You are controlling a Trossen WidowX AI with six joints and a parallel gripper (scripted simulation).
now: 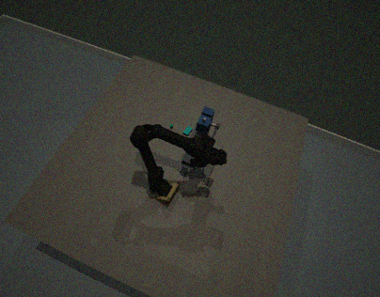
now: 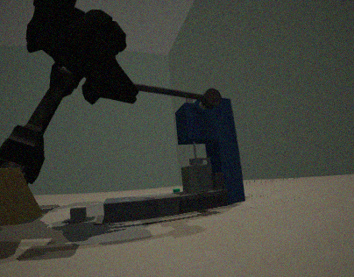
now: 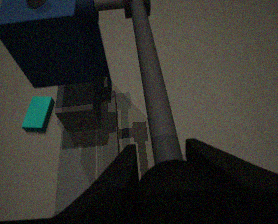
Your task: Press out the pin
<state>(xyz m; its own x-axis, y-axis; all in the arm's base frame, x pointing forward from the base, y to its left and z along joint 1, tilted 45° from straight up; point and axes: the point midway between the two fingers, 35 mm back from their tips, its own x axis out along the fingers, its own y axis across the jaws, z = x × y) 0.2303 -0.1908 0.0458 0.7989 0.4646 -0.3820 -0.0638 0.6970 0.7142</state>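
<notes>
Right now my gripper tip is 5 cm short of the dark lever, 2 cm to the right of it and 1 cm below it. Also, from my gripper tip: pale round pin 17 cm below, 12 cm ahead, 8 cm to the left; teal block 18 cm below, 17 cm to the left, 14 cm ahead; thin punch 12 cm ahead, 8 cm to the left, 5 cm below.
</notes>
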